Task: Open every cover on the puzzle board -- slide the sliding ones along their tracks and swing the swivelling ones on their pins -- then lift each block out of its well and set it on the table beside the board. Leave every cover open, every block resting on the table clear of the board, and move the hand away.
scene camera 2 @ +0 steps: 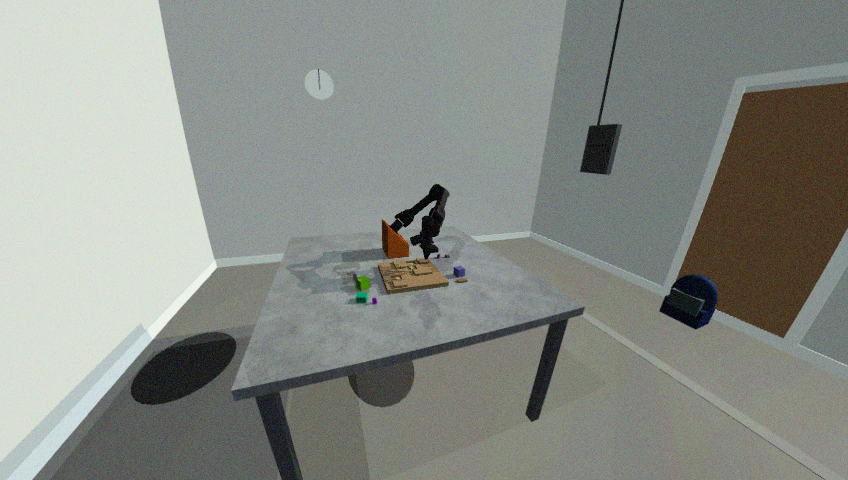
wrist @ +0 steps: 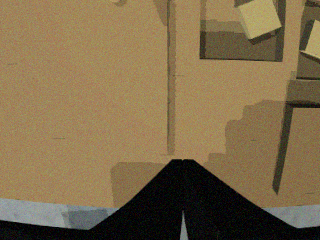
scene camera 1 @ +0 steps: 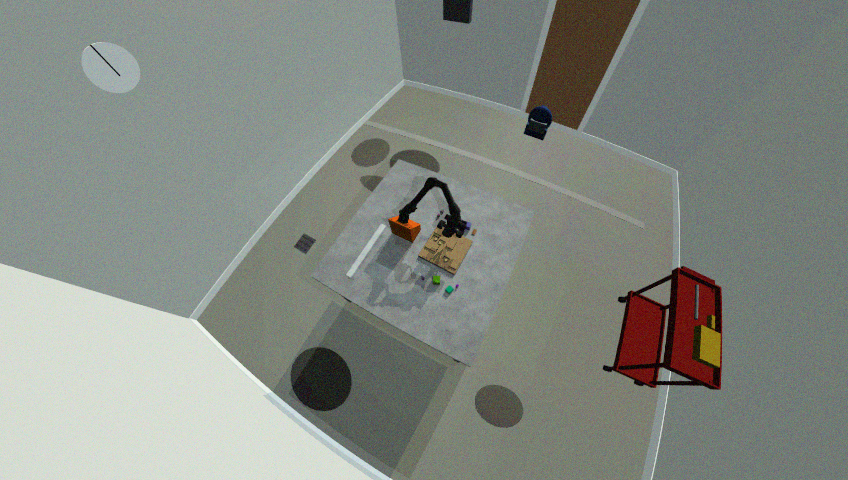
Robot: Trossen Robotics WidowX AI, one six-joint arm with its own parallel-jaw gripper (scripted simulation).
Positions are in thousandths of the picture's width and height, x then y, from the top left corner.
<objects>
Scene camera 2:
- wooden puzzle board: 458, 568
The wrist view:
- my gripper: 570, 706
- wooden puzzle board: 708, 394
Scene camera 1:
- wooden puzzle board: 547, 509
</objects>
